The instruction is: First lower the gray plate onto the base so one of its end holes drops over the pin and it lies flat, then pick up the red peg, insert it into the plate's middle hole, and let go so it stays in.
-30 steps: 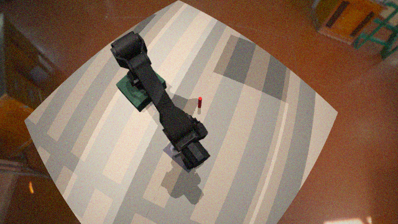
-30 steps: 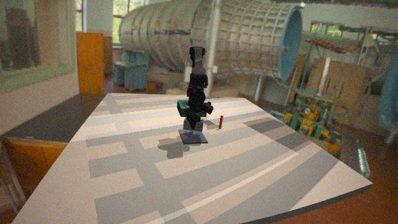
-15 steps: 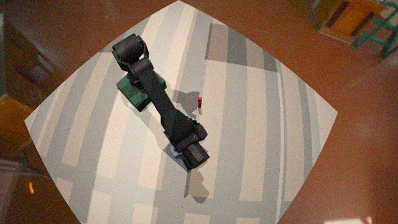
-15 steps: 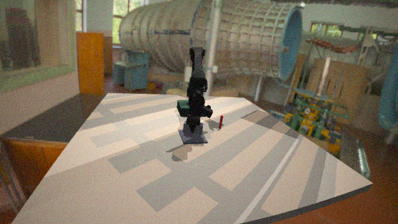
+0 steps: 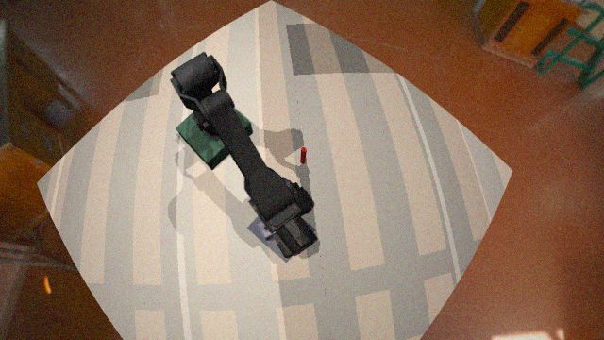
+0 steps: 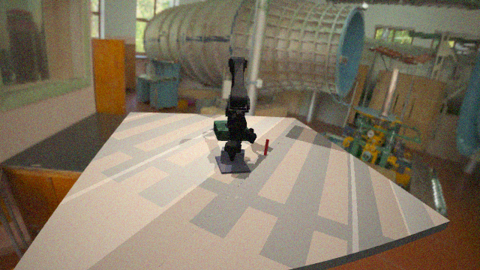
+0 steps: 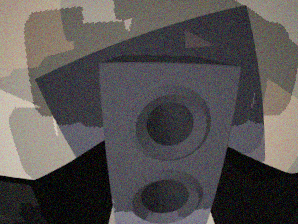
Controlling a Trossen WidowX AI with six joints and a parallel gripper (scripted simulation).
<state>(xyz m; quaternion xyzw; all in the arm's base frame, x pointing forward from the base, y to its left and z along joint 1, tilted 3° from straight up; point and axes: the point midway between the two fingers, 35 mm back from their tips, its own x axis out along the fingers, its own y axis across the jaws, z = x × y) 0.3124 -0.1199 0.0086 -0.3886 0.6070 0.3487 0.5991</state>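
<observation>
My gripper tip is 30 mm below the gray plate. Also, from my gripper tip: red peg 200 mm to the left, 50 mm behind, 20 mm above; then base 20 mm below, 10 mm to the left, 10 mm ahead.
</observation>
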